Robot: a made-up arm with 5 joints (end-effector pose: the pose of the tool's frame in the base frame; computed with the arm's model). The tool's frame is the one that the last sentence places. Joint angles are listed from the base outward.
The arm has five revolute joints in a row. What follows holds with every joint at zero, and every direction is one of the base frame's.
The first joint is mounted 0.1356 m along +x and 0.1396 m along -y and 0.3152 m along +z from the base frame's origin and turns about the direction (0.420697, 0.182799, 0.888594).
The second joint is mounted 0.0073 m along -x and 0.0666 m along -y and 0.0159 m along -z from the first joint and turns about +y.
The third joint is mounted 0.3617 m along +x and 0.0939 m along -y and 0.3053 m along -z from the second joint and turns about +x.
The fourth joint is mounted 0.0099 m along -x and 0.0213 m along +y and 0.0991 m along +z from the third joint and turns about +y.
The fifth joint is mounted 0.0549 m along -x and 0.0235 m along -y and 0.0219 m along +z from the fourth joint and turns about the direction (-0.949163, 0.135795, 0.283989).
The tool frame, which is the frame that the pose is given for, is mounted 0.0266 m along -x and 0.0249 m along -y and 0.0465 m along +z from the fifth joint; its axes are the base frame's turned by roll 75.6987, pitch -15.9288 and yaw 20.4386 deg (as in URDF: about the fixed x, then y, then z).
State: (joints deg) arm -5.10 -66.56 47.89 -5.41 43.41
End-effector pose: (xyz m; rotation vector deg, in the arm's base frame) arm 0.3824 -0.4356 0.4882 45.28 -49.69 78.21
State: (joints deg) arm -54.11 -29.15 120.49 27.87 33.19
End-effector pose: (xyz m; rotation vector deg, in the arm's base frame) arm 0.1951 -0.7543 0.3513 96.88 -25.76 82.89
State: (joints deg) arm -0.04 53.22 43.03 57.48 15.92
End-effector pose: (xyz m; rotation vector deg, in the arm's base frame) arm 0.2180 -0.4518 -0.0986 121.67 93.86 -37.58
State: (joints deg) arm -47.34 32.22 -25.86 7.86 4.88
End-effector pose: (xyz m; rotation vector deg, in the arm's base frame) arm 0.1870 -0.4124 0.1230 46.88 13.79 -33.56
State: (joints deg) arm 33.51 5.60 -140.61 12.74 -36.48
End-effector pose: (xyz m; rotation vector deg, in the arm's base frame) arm 0.2688 0.0451 -0.1288 -16.94 6.92 45.96
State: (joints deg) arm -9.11 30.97 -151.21 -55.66 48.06
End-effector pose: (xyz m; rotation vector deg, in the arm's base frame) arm 0.1367 -0.3015 -0.1449 -107.72 66.62 75.88
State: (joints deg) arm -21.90 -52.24 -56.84 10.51 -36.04
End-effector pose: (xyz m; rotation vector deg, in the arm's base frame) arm 0.3995 -0.2698 0.4369 22.97 -58.18 27.23
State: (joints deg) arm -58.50 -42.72 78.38 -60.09 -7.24
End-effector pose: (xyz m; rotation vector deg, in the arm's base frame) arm 0.1976 -0.5842 0.4385 40.01 -120.24 92.77
